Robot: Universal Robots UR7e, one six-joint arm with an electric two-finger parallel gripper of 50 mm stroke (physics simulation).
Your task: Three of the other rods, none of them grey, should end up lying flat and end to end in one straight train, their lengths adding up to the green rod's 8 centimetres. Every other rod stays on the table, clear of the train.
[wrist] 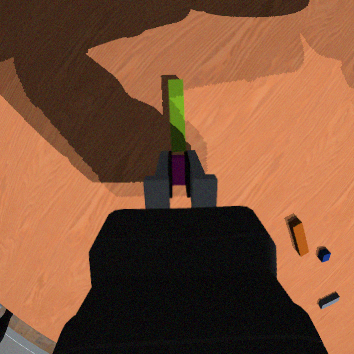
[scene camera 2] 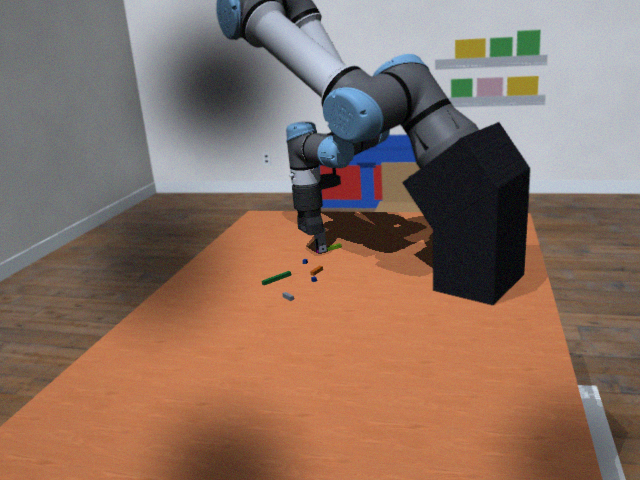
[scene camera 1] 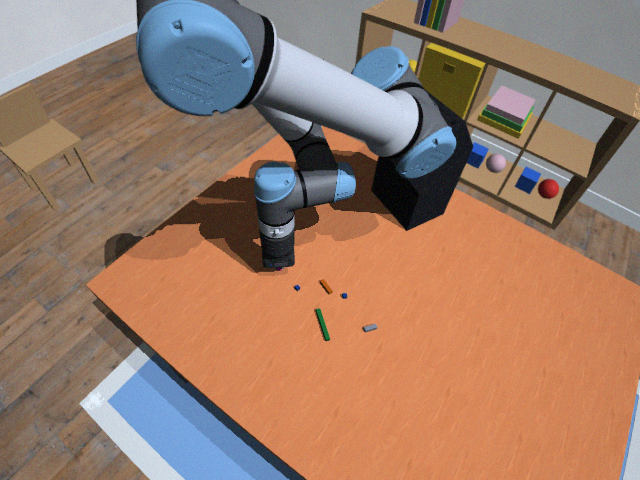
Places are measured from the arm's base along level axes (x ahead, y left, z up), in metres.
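Pixels of known places: gripper, fingertip midpoint: (wrist: 177, 164) (scene camera 2: 321, 250) (scene camera 1: 279, 265); arm's base at its link origin: (scene camera 2: 450, 151).
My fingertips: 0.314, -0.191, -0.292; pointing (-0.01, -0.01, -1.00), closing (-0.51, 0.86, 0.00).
Ahead of a thing's pixels: the offset from my fingertips to its top centre, as dx, dy, dz. Level surfaces: height alone.
My gripper (wrist: 177, 164) (scene camera 2: 321, 250) is shut on a purple rod @(+0.003, +0.001, +0.007) (wrist: 178, 170) (scene camera 1: 279, 268), low at the table. A lime green rod @(-0.031, -0.018, +0.006) (wrist: 177, 115) (scene camera 2: 334, 247) lies flat just beyond the fingertips, in line with the purple rod; a very narrow gap or contact between their ends is hard to tell. The green rod @(+0.101, +0.168, +0.006) (scene camera 1: 322, 324) (scene camera 2: 276, 277) lies apart. An orange rod @(+0.004, +0.134, +0.006) (scene camera 1: 325, 286) (scene camera 2: 316, 270) (wrist: 300, 239) lies between two small blue rods, one blue rod @(+0.038, +0.071, +0.006) (scene camera 1: 297, 287) (scene camera 2: 305, 261) and another blue rod @(+0.008, +0.185, +0.006) (scene camera 1: 344, 296) (scene camera 2: 313, 279) (wrist: 325, 257). The lime rod is hidden in scene camera 1.
A grey rod @(+0.062, +0.272, +0.006) (scene camera 1: 370, 328) (scene camera 2: 287, 296) (wrist: 329, 301) lies to the right of the green rod in scene camera 1. The black robot pedestal (scene camera 1: 413, 191) (scene camera 2: 475, 222) stands on the table @(dz -0.004) (scene camera 1: 465, 361). The arm's shadow falls across the table around the lime rod.
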